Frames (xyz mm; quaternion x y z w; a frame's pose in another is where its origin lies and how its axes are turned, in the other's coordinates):
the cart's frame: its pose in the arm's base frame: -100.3 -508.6 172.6 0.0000 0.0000 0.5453 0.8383
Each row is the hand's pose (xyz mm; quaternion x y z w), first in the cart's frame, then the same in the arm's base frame.
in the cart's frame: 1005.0 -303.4 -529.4 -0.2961 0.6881 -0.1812 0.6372
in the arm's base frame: 584.4 287.1 -356.8 -0.6234 0.4153 0.1956 0.6329
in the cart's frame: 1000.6 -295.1 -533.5 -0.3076 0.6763 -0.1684 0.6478
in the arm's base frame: 575.1 286.5 -360.9 -0.6266 0.3992 0.2121 0.6348
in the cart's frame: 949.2 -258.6 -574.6 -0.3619 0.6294 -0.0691 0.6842
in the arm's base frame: 520.9 254.3 -402.0 -0.6466 0.3303 0.3151 0.6112
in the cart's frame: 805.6 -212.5 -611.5 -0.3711 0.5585 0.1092 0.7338
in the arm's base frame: 420.5 141.7 -438.9 -0.6156 0.2658 0.4917 0.5556
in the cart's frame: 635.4 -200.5 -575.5 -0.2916 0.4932 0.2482 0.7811
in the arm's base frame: 340.6 -9.0 -402.9 -0.5134 0.2544 0.6340 0.5194
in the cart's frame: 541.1 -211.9 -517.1 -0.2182 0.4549 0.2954 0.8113
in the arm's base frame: 312.7 -99.8 -344.5 -0.4309 0.2623 0.6900 0.5190
